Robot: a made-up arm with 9 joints. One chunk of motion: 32 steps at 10 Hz.
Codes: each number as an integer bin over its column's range. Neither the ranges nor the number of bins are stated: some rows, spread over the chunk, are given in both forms.
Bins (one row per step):
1: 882 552 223 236 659 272
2: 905 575 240 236 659 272
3: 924 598 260 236 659 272
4: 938 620 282 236 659 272
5: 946 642 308 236 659 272
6: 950 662 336 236 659 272
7: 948 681 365 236 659 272
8: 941 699 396 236 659 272
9: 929 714 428 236 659 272
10: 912 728 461 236 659 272
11: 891 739 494 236 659 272
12: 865 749 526 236 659 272
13: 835 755 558 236 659 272
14: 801 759 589 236 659 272
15: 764 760 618 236 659 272
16: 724 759 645 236 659 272
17: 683 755 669 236 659 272
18: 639 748 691 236 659 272
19: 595 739 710 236 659 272
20: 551 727 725 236 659 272
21: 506 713 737 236 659 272
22: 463 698 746 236 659 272
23: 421 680 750 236 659 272
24: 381 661 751 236 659 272
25: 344 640 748 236 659 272
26: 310 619 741 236 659 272
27: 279 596 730 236 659 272
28: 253 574 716 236 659 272
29: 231 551 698 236 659 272
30: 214 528 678 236 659 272
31: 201 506 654 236 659 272
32: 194 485 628 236 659 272
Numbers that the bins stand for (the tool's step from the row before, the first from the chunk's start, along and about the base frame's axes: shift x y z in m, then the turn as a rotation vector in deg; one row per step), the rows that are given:
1: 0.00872 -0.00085 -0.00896 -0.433 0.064 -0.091
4: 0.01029 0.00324 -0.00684 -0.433 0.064 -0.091
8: 0.01037 0.00798 -0.00273 -0.433 0.064 -0.091
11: 0.00897 0.01038 0.00080 -0.433 0.064 -0.091
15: 0.00541 0.01165 0.00527 -0.433 0.064 -0.091
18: 0.00191 0.01092 0.00790 -0.433 0.064 -0.091
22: -0.00302 0.00792 0.00988 -0.433 0.064 -0.091
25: -0.00636 0.00444 0.00995 -0.433 0.064 -0.091
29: -0.00953 -0.00091 0.00815 -0.433 0.064 -0.091
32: -0.01056 -0.00487 0.00563 -0.433 0.064 -0.091
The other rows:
2: 0.00937 0.00053 -0.00835 -0.433 0.064 -0.091
3: 0.00990 0.00192 -0.00763 -0.433 0.064 -0.091
5: 0.01051 0.00456 -0.00590 -0.433 0.064 -0.091
6: 0.01063 0.00576 -0.00489 -0.433 0.064 -0.091
7: 0.01057 0.00690 -0.00385 -0.433 0.064 -0.091
9: 0.01004 0.00888 -0.00158 -0.433 0.064 -0.091
10: 0.00956 0.00972 -0.00039 -0.433 0.064 -0.091
12: 0.00824 0.01098 0.00195 -0.433 0.064 -0.091
13: 0.00740 0.01135 0.00311 -0.433 0.064 -0.091
14: 0.00645 0.01159 0.00423 -0.433 0.064 -0.091
16: 0.00429 0.01159 0.00624 -0.433 0.064 -0.091
17: 0.00314 0.01135 0.00711 -0.433 0.064 -0.091
19: 0.00068 0.01038 0.00859 -0.433 0.064 -0.091
20: -0.00056 0.00966 0.00913 -0.433 0.064 -0.091
21: -0.00182 0.00882 0.00956 -0.433 0.064 -0.091
23: -0.00420 0.00684 0.01003 -0.433 0.064 -0.091
24: -0.00532 0.00570 0.01006 -0.433 0.064 -0.091
26: -0.00731 0.00318 0.00970 -0.433 0.064 -0.091
27: -0.00818 0.00180 0.00931 -0.433 0.064 -0.091
28: -0.00891 0.00047 0.00880 -0.433 0.064 -0.091
30: -0.01000 -0.00229 0.00743 -0.433 0.064 -0.091
31: -0.01037 -0.00361 0.00657 -0.433 0.064 -0.091

